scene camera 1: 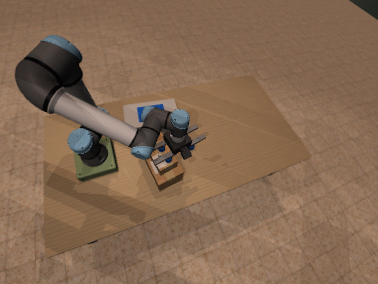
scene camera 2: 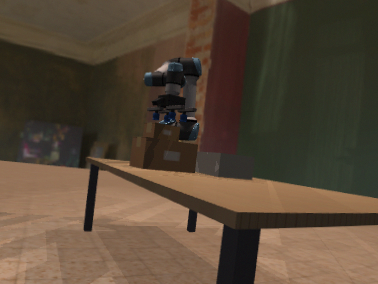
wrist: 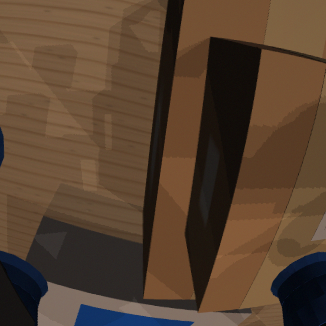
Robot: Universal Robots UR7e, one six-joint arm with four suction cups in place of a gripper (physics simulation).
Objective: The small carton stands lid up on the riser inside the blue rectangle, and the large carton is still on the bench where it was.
grey riser: scene camera 1 132,113; scene camera 2; wrist
same spot on grey riser: (wrist: pixel 85 270) = (scene camera 2: pixel 212 159)
